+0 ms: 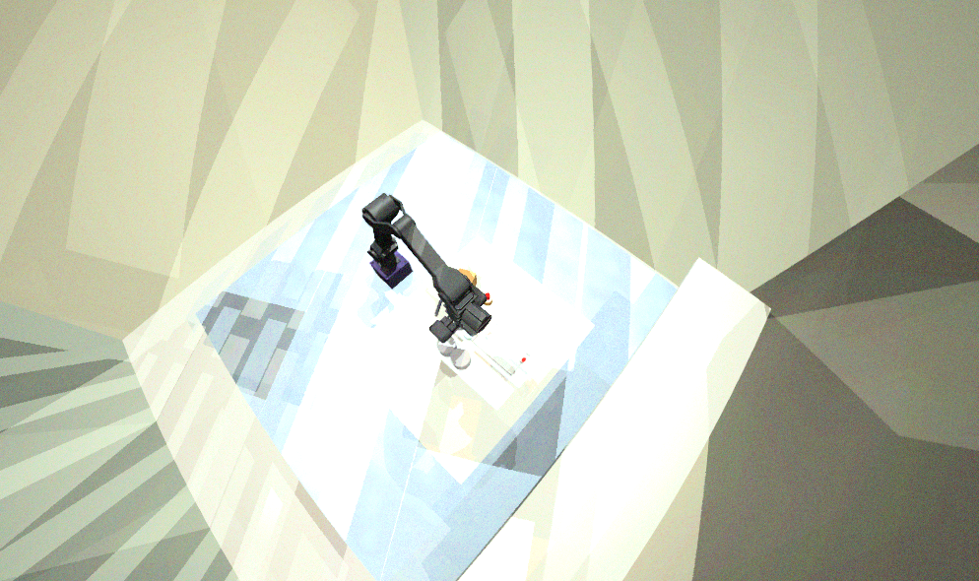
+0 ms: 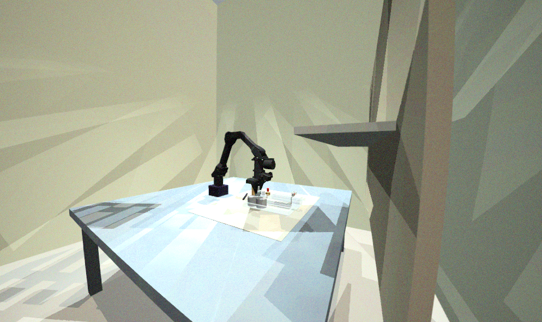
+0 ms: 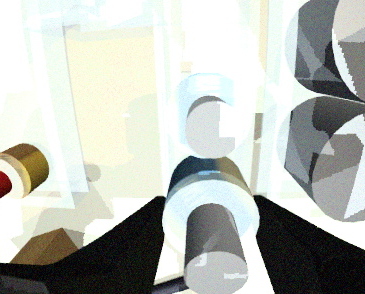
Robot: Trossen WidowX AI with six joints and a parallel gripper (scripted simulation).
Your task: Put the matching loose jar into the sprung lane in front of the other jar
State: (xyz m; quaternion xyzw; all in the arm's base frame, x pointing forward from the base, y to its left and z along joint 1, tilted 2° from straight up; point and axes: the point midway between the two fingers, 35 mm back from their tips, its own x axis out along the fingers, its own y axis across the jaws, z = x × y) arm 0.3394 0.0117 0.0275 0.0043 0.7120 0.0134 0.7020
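Right now the white mat is 6 cm below my gripper tip, 5 cm ahead of it and 1 cm to the right of it. From my gripper tip the other things lie so: pusher lane (15 cm ahead, 4 cm below, 3 cm to the left).
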